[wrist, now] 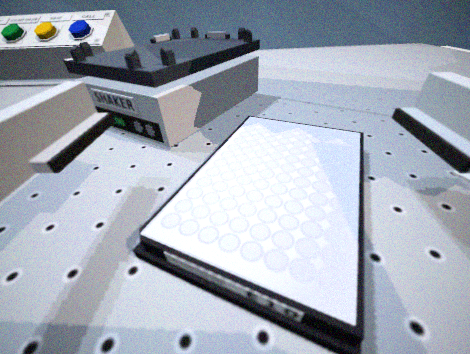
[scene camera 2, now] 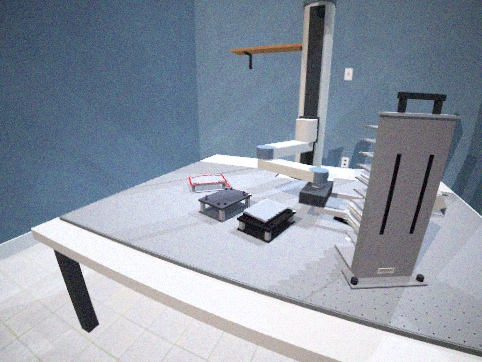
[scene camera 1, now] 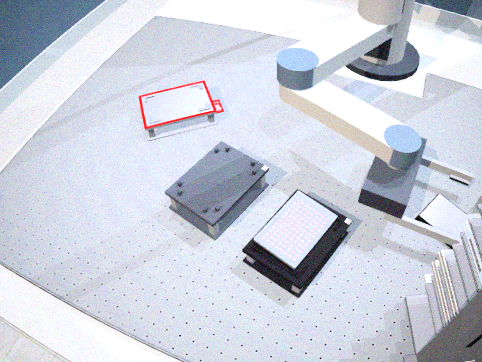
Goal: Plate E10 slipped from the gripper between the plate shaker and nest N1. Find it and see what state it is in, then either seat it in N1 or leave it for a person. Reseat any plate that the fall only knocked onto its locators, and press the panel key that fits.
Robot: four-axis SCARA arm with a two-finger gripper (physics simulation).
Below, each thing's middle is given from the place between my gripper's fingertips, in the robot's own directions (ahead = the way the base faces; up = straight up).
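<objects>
Plate E10 (scene camera 1: 441, 213): my hand is 4 cm above it, 1 cm short of it and 2 cm to the left of it.
</objects>
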